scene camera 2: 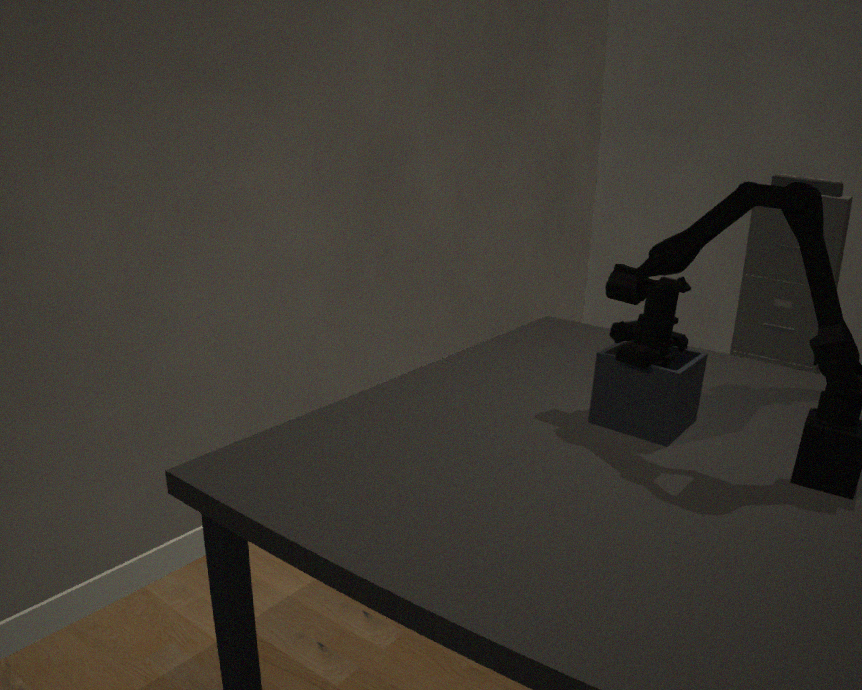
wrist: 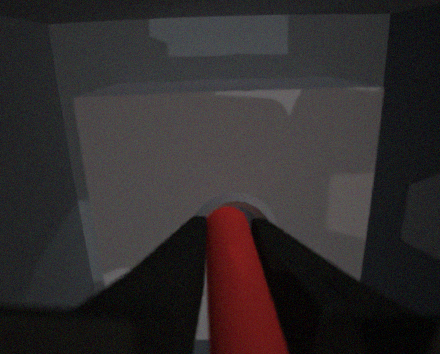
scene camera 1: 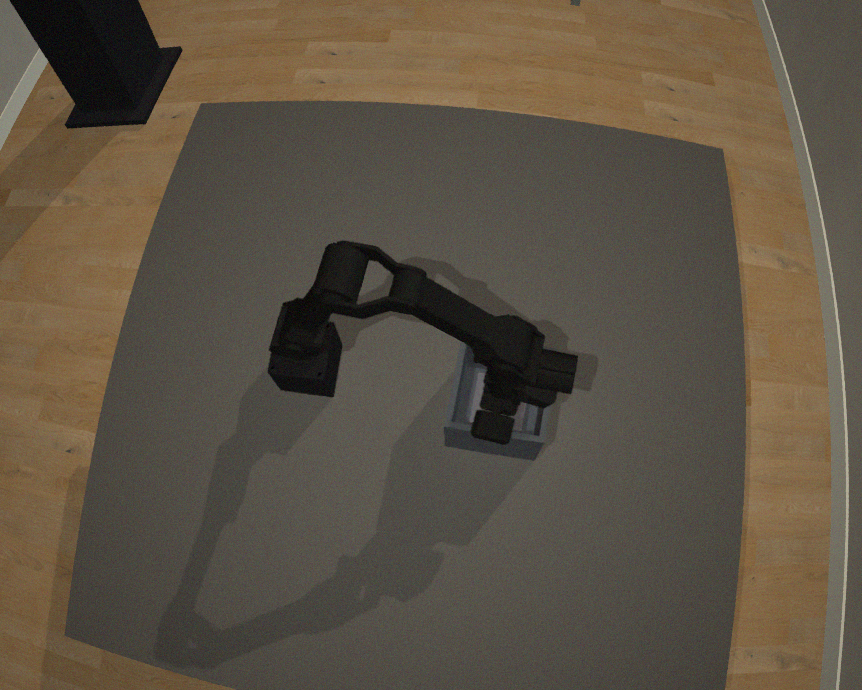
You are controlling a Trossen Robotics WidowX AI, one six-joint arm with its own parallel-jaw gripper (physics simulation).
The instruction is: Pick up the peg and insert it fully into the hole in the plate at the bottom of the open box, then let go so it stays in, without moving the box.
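Pixels of known places: gripper, between the fingertips: (wrist: 228,231) (scene camera 1: 502,399); arm's base, origin of its link: (scene camera 2: 837,423) (scene camera 1: 301,345).
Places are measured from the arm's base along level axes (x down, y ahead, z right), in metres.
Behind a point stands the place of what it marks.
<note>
My gripper (wrist: 228,231) {y 0.348, x 0.040, z 0.040 m} is shut on the red peg (wrist: 235,280) {y 0.356, x 0.006, z 0.040 m} and reaches down inside the open box. The blue-grey box (scene camera 1: 492,444) {y 0.341, x 0.030, z 0.122 m} (scene camera 2: 636,395) {y 0.342, x 0.025, z -0.038 m} stands on the table, with the gripper's body at its rim. In the wrist view the pale plate (wrist: 175,150) {y 0.374, x 0.046, z 0.027 m} lies at the bottom of the box. The hole's ring (wrist: 235,197) {y 0.358, x 0.044, z 0.044 m} shows behind the peg's far end, which overlaps the hole; the peg and fingers hide much of it. Whether the tip is in the hole or above it I cannot tell. The peg does not show in the scene views.
The box walls (wrist: 410,125) {y 0.369, x 0.071, z 0.114 m} stand close around the fingers. The arm's base (scene camera 1: 305,366) {y 0.015, x 0.002, z 0.036 m} (scene camera 2: 826,453) {y 0.006, x 0.037, z -0.048 m} stands on the dark grey table (scene camera 1: 431,179) {y 0.163, x 0.103, z -0.432 m} (scene camera 2: 431,489) {y 0.507, x 0.103, z -0.426 m}, to the left of the box in the first scene view. A grey cabinet (scene camera 2: 780,287) stands beyond the table.
</note>
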